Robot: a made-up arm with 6 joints.
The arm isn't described. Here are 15 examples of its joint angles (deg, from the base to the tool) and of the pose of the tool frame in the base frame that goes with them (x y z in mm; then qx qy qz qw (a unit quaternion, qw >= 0)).
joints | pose
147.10 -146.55 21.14 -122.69 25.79 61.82 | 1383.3 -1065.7 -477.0 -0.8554 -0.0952 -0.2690 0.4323
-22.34 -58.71 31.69 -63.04 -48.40 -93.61 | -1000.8 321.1 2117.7 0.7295 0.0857 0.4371 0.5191
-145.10 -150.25 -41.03 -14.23 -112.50 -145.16 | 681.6 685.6 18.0 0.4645 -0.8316 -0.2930 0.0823
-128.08 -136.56 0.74 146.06 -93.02 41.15 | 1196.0 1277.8 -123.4 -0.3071 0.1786 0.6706 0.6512
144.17 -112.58 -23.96 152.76 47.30 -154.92 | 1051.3 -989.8 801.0 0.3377 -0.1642 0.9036 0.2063
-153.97 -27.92 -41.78 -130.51 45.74 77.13 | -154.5 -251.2 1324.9 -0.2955 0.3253 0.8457 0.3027
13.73 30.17 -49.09 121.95 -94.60 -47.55 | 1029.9 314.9 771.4 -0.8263 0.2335 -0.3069 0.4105
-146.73 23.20 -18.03 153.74 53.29 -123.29 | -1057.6 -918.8 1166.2 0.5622 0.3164 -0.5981 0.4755
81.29 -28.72 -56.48 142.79 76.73 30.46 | -106.5 214.7 1321.4 0.2412 0.6624 -0.6490 0.2860
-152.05 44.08 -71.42 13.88 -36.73 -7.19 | -644.5 -155.7 594.6 0.8983 0.3704 -0.2354 0.0204
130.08 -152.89 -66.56 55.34 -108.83 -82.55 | 568.2 -507.8 20.5 0.3991 0.5396 0.2977 0.6789
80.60 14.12 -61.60 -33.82 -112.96 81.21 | 228.8 428.9 900.3 0.3043 -0.6685 -0.6056 0.3064
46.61 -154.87 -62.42 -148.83 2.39 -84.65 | -514.9 -314.4 18.2 -0.3837 -0.5751 -0.4842 0.5363
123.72 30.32 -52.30 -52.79 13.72 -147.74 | -303.2 619.0 682.7 0.5030 0.6469 -0.3917 0.4184
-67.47 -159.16 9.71 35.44 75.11 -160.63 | -725.0 1296.8 -892.8 -0.6273 -0.0208 0.5144 0.5844
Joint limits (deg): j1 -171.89..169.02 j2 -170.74..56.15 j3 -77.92..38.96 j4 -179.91..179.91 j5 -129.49..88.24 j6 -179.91..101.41
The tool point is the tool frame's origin. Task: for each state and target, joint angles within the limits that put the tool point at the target. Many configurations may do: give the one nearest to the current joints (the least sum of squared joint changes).
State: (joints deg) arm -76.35 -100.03 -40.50 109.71 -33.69 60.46
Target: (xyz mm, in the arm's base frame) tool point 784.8 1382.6 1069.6
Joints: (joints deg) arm -117.90 -100.66 -10.97 113.40 -33.37 60.74
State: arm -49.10 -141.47 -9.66 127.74 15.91 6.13
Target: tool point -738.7 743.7 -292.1
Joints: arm -40.96 -163.59 -40.57 129.20 15.80 5.92
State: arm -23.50 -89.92 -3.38 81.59 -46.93 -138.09
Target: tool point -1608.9 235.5 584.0
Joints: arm -11.25 -118.91 -18.48 79.06 -47.30 -138.15
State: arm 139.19 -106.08 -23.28 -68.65 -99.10 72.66
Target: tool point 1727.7 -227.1 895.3
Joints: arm 169.02 -104.99 14.47 -43.89 -102.92 73.42
